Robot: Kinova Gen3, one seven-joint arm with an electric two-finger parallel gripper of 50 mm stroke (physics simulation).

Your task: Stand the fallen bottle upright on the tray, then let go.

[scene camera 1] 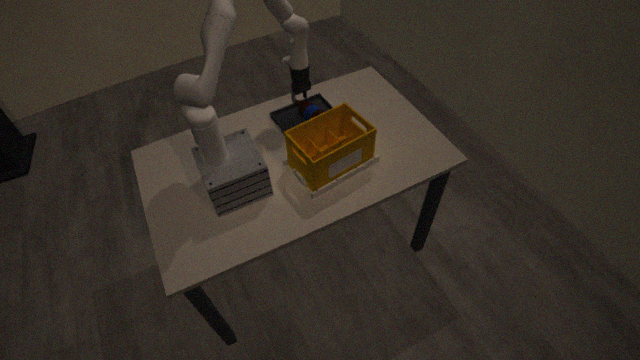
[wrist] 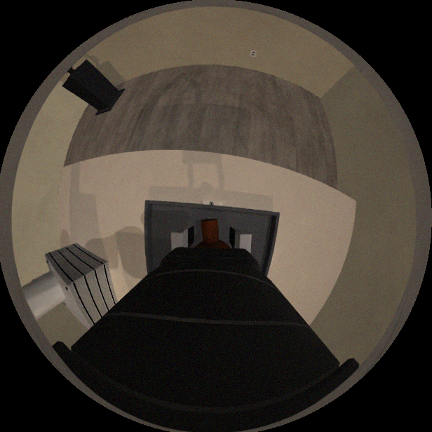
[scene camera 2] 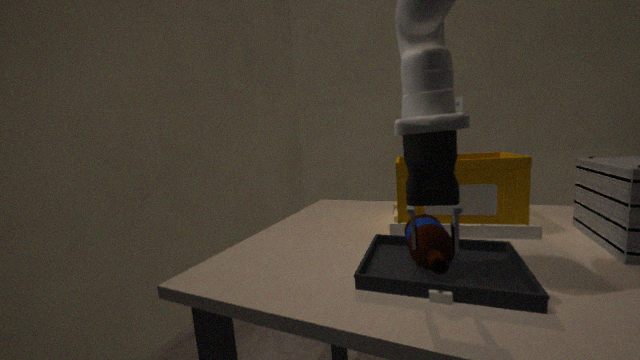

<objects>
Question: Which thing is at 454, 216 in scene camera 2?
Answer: The gripper.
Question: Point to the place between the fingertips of the gripper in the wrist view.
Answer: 211, 233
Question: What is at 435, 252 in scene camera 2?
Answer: A brown bottle.
</objects>
